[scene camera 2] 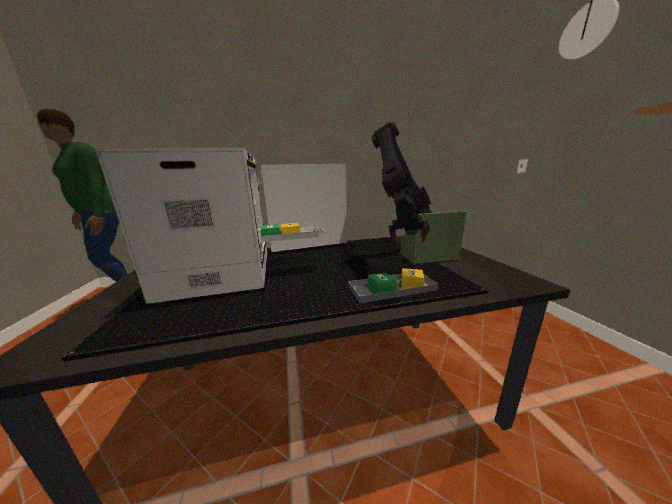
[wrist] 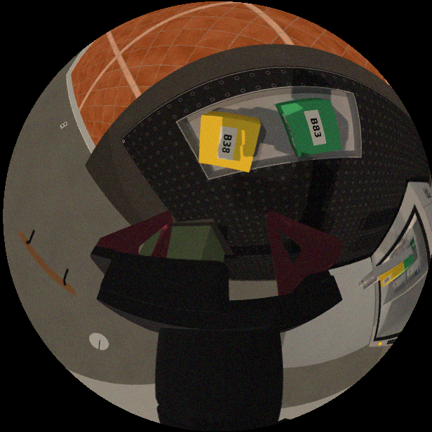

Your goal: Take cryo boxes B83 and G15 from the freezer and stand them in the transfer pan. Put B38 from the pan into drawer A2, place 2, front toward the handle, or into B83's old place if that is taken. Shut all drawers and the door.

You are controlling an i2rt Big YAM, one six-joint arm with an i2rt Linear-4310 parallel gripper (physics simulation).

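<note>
My gripper (scene camera 2: pixel 409 237) (wrist: pixel 219 215) is open and empty, in the air behind the transfer pan and near the green panel. The grey transfer pan (scene camera 2: pixel 362 292) (wrist: pixel 272 104) holds the green box B83 (scene camera 2: pixel 382 283) (wrist: pixel 302 131) and the yellow box B38 (scene camera 2: pixel 412 278) (wrist: pixel 207 142), which stand apart. The freezer (scene camera 2: pixel 184 238) (wrist: pixel 390 330) has its door (scene camera 2: pixel 309 200) (wrist: pixel 325 310) open. One drawer (scene camera 2: pixel 303 234) (wrist: pixel 370 281) is pulled out, with a green box (scene camera 2: pixel 269 230) (wrist: pixel 409 261) and a yellow box (scene camera 2: pixel 289 228) (wrist: pixel 391 274) in it. Their labels are too small to read, so G15 cannot be told.
A green upright panel or bin (scene camera 2: pixel 434 238) (wrist: pixel 195 242) stands at the table's back right, beside my gripper. The black perforated mat (scene camera 2: pixel 303 298) (wrist: pixel 250 200) lies under the pan and freezer. A person (scene camera 2: pixel 81 179) is behind the freezer at the left.
</note>
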